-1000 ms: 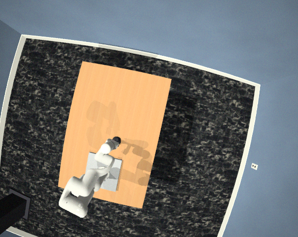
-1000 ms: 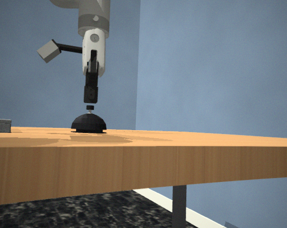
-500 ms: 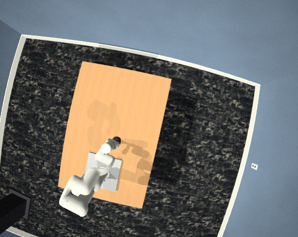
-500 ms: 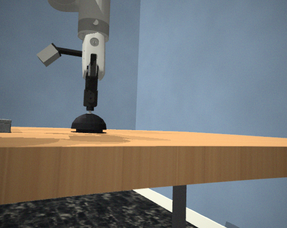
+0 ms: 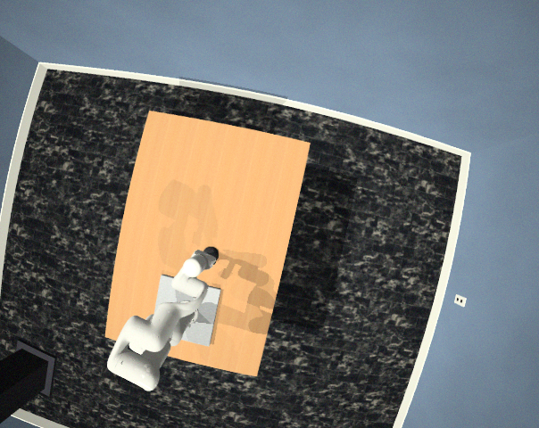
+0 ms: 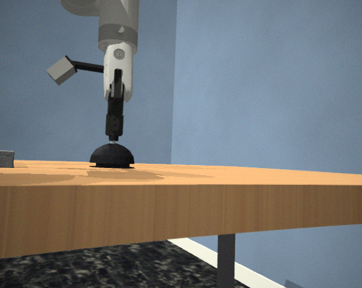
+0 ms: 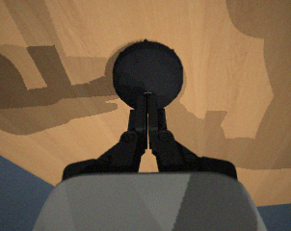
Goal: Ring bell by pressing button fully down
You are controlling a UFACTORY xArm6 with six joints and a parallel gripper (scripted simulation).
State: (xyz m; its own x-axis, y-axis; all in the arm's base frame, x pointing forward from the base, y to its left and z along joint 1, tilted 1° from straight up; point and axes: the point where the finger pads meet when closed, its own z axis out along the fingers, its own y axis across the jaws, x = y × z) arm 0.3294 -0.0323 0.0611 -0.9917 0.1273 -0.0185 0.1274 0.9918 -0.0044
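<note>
My gripper is now 3 cm above the black button. Also, from my hand: black dome bell (4 cm below).
</note>
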